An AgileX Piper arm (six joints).
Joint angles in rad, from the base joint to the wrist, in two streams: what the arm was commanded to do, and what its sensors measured. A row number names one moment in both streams.
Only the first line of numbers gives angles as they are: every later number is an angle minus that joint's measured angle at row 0.
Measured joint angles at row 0:
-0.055 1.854 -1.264 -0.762 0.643 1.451
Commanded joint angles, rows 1 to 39:
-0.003 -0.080 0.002 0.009 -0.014 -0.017
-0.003 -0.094 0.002 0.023 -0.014 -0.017
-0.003 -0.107 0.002 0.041 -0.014 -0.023
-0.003 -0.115 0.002 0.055 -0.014 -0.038
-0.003 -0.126 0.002 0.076 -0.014 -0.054
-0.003 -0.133 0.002 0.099 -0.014 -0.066
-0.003 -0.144 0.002 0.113 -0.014 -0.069
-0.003 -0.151 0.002 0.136 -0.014 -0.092
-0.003 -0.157 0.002 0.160 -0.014 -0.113
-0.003 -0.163 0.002 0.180 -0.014 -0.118
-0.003 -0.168 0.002 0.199 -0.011 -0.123
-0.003 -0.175 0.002 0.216 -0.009 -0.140
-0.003 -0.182 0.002 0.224 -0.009 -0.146
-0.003 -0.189 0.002 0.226 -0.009 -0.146
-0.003 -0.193 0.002 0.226 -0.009 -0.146
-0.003 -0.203 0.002 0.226 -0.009 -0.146
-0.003 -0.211 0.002 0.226 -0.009 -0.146
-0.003 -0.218 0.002 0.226 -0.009 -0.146
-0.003 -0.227 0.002 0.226 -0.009 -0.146
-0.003 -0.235 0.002 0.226 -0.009 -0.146
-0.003 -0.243 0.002 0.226 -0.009 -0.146
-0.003 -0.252 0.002 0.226 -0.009 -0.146
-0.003 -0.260 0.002 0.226 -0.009 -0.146
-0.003 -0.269 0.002 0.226 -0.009 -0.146
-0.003 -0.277 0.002 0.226 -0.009 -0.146
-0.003 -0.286 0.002 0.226 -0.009 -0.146
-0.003 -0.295 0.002 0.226 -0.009 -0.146
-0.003 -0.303 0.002 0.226 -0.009 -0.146
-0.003 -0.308 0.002 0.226 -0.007 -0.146
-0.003 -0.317 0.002 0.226 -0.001 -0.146
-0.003 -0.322 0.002 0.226 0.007 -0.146
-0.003 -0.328 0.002 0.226 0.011 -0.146
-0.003 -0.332 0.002 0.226 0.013 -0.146
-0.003 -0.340 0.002 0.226 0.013 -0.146
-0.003 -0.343 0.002 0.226 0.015 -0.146
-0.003 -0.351 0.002 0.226 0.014 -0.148
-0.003 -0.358 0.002 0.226 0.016 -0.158
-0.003 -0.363 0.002 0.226 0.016 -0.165
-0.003 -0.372 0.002 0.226 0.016 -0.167
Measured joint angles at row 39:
0.000 -0.337 0.000 0.233 0.026 -0.139
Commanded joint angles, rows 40 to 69:
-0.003 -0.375 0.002 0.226 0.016 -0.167
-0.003 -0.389 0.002 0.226 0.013 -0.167
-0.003 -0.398 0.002 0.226 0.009 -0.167
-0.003 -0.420 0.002 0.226 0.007 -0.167
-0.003 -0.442 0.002 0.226 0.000 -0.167
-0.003 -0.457 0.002 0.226 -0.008 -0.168
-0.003 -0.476 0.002 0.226 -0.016 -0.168
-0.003 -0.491 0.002 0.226 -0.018 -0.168
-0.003 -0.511 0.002 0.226 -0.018 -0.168
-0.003 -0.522 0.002 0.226 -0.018 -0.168
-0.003 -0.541 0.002 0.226 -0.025 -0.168
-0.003 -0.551 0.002 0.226 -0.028 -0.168
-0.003 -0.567 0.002 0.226 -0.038 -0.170
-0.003 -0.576 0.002 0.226 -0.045 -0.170
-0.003 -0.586 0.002 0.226 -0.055 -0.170
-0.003 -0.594 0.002 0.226 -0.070 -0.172
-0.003 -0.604 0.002 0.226 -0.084 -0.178
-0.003 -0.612 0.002 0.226 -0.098 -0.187
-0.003 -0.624 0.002 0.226 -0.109 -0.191
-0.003 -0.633 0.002 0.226 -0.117 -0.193
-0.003 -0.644 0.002 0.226 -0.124 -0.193
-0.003 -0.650 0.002 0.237 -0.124 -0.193
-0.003 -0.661 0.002 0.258 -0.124 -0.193
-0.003 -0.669 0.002 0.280 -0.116 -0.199
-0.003 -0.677 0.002 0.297 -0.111 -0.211
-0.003 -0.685 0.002 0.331 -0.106 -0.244
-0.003 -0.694 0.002 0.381 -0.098 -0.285
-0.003 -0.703 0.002 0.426 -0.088 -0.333
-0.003 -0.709 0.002 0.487 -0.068 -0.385
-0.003 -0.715 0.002 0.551 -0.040 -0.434
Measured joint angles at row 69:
0.000 -0.684 0.004 0.375 -0.085 -0.267
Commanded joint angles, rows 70 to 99:
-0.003 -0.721 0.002 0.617 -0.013 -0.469
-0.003 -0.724 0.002 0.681 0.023 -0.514
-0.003 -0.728 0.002 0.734 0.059 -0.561
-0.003 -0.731 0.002 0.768 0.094 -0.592
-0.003 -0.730 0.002 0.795 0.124 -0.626
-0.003 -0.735 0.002 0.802 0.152 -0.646
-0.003 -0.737 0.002 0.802 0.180 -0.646
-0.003 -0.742 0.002 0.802 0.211 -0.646
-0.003 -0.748 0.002 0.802 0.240 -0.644
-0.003 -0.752 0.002 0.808 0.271 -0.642
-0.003 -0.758 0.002 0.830 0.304 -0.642
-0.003 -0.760 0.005 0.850 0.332 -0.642
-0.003 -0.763 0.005 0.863 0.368 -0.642
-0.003 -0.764 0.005 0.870 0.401 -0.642
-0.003 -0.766 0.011 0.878 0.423 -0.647
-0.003 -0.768 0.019 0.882 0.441 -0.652
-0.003 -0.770 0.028 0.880 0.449 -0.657
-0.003 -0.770 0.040 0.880 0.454 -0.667
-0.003 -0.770 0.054 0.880 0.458 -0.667
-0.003 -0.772 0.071 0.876 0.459 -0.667
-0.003 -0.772 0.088 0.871 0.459 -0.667
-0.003 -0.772 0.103 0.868 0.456 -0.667
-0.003 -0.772 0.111 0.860 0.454 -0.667
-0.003 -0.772 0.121 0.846 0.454 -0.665
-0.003 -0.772 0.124 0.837 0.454 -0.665
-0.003 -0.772 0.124 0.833 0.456 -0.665
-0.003 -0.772 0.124 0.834 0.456 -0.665
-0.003 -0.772 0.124 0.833 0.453 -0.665
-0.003 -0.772 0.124 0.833 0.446 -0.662
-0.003 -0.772 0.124 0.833 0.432 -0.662
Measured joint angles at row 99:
0.000 -0.764 0.121 0.845 0.466 -0.652
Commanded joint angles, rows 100 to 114:
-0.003 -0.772 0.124 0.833 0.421 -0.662
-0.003 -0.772 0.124 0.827 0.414 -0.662
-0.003 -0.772 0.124 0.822 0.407 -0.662
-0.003 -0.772 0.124 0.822 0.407 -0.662
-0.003 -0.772 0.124 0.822 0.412 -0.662
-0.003 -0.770 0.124 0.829 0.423 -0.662
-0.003 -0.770 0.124 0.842 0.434 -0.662
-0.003 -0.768 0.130 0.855 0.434 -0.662
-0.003 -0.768 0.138 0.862 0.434 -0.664
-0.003 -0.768 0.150 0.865 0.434 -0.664
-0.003 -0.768 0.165 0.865 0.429 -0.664
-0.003 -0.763 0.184 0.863 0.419 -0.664
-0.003 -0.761 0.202 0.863 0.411 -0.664
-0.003 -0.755 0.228 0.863 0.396 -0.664
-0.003 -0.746 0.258 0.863 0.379 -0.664
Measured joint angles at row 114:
0.000 -0.764 0.178 0.860 0.428 -0.652
